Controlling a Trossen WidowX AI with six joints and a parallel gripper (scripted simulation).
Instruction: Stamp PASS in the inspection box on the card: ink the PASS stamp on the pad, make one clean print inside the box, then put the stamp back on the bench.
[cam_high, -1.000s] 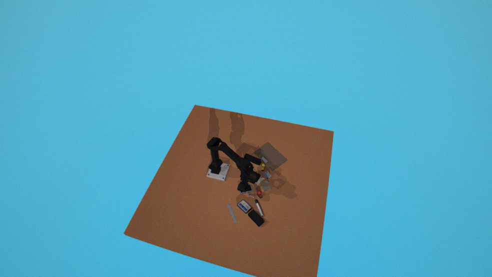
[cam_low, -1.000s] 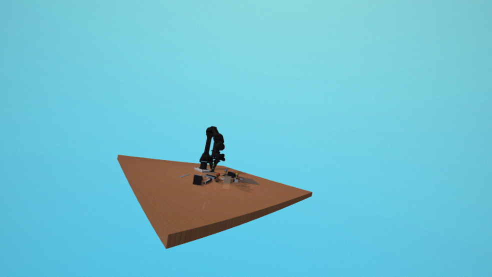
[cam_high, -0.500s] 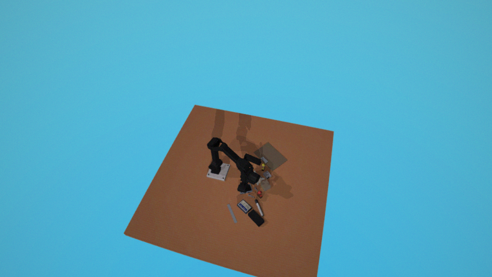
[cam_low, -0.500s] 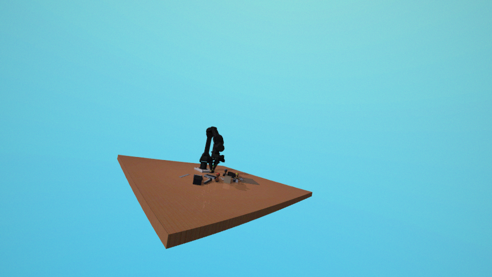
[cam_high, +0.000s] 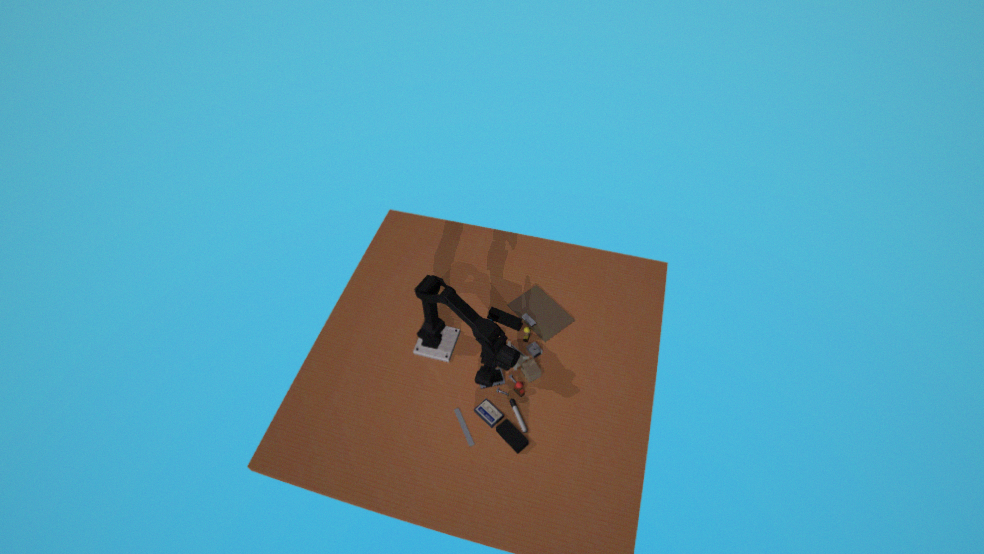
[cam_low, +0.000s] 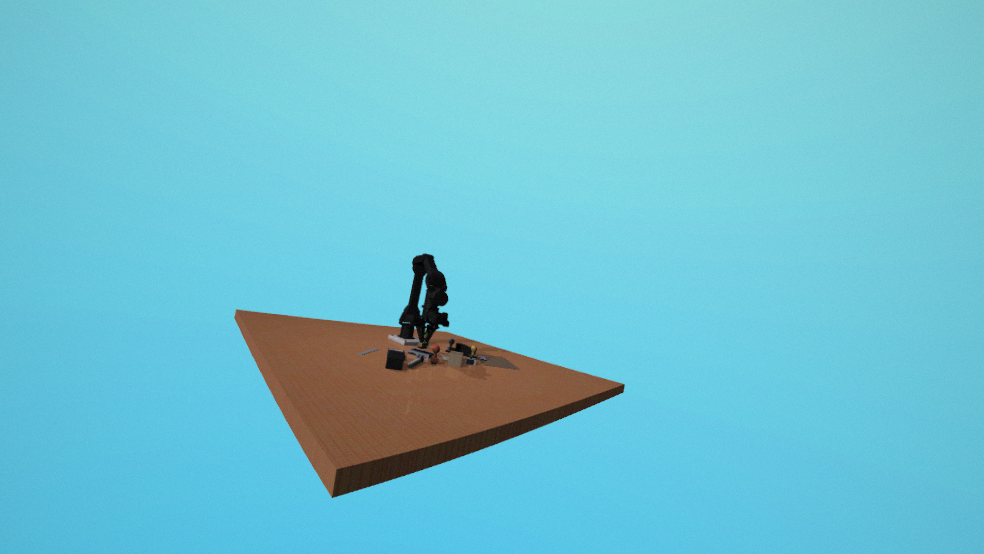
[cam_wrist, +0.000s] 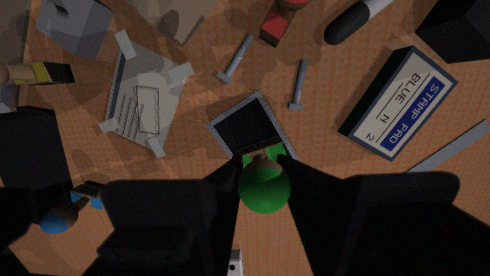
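Now: the ink pad 50 mm below my gripper tip. The rest, counted from my gripper tip: card: 120 mm to the left, 50 mm below, 50 mm ahead; then green-knobbed stamp: right at my gripper tip; then red stamp: 110 mm ahead, 30 mm to the right, 30 mm below.
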